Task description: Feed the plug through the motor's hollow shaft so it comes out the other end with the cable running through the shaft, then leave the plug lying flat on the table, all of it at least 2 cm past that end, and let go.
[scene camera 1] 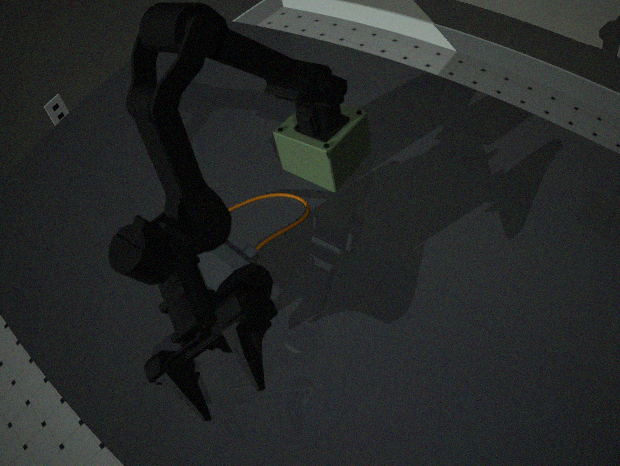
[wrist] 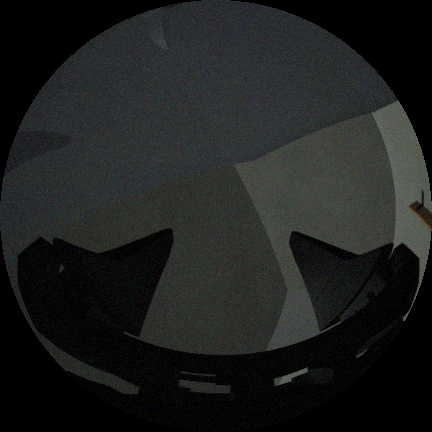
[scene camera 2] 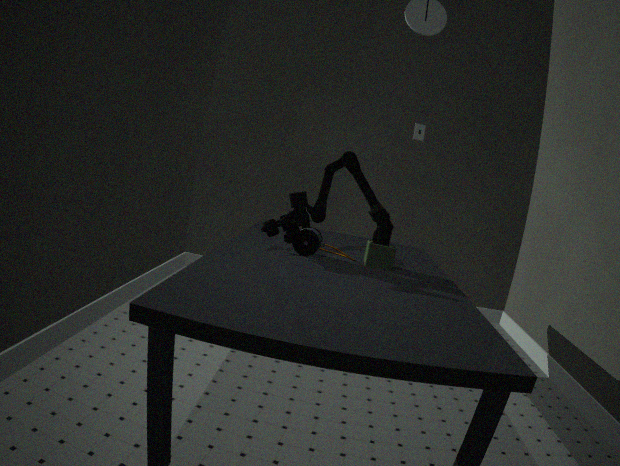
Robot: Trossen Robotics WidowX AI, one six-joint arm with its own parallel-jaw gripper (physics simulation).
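Places are measured from the arm's base along level axes (x ahead, y left, z up), in metres.
Where they show: gripper, fingertip midpoint: [scene camera 1: 233, 406] [wrist: 233, 236] [scene camera 2: 270, 226]; arm's base, origin of the base link: [scene camera 1: 322, 124] [scene camera 2: 380, 244].
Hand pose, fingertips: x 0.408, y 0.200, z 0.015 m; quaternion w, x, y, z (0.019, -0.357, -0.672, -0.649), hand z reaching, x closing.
Note:
Things, the pixels of their top centre, and the offset from my fingertips. "pt": a spot on its surface instead. Level surfaces: height alone.
- dark round disc, middle of its top: [scene camera 1: 212, 262] [scene camera 2: 310, 228] 0.155 m right, 0.127 m back, 0.003 m down
- orange cable, surface spot: [scene camera 1: 306, 206] pt 0.163 m right, 0.307 m back, 0.087 m down
- small grey piece, surface spot: [scene camera 1: 250, 251] pt 0.152 m right, 0.183 m back, 0.045 m down
- dark table, its level: 0.105 m down
My gripper [scene camera 1: 234, 403] [wrist: 233, 236] is open and empty, its fingers wide apart above the table, pointing to the lower part of the scene camera 1 view. A dark round disc [scene camera 2: 306, 241], which looks like the motor's face, stands close to the hand in scene camera 2. In scene camera 1 the hand and forearm hide most of the motor. An orange cable [scene camera 1: 306, 206] [scene camera 2: 339, 252] curves across the table between the arm and its base. One cable end meets a small grey piece [scene camera 1: 250, 251], possibly the plug; the other passes out of sight behind the arm.
The arm's green base block [scene camera 1: 306, 157] [scene camera 2: 379, 254] stands beside the cable loop. The dark table [scene camera 1: 451, 380] [scene camera 2: 310, 310] carries long arm shadows. Its edge [scene camera 2: 330, 354] shows in scene camera 2. Walls fill much of the wrist view beyond the fingers. The light is dim.

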